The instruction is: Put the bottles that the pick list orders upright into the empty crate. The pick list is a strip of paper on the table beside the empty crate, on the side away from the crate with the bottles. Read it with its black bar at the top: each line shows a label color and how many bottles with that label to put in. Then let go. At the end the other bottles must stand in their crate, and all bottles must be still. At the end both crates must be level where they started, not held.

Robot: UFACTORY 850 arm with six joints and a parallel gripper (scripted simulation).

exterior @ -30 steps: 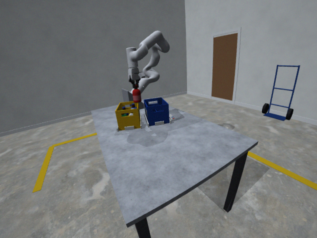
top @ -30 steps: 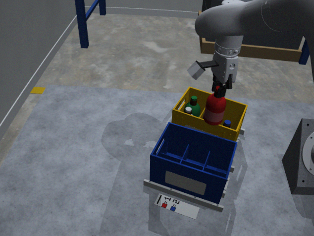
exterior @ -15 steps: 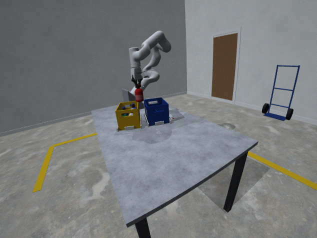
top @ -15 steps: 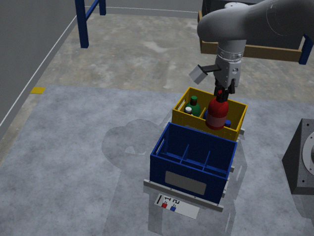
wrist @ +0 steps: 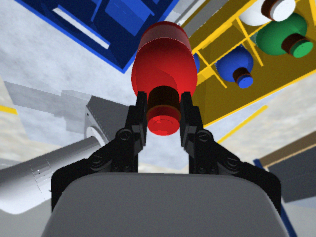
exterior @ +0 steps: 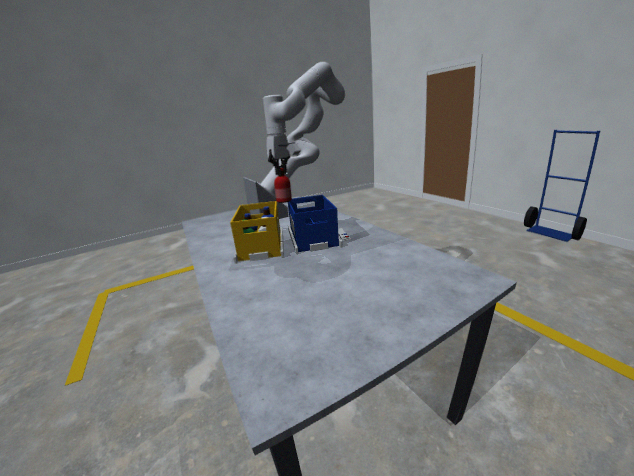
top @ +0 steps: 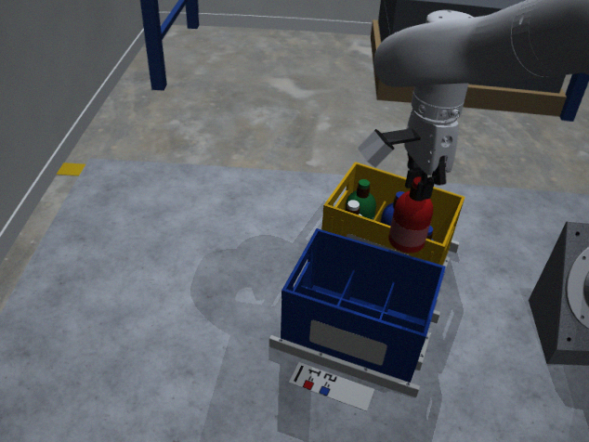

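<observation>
Now: hand 7 cm above the red-label bottle. The rest, counted from my hand: white-capped bottle (10 cm ahead, 14 cm to the right, 25 cm below); then blue crate (8 cm ahead, 9 cm to the left, 25 cm below); then yellow crate (15 cm to the right, 25 cm below).
</observation>
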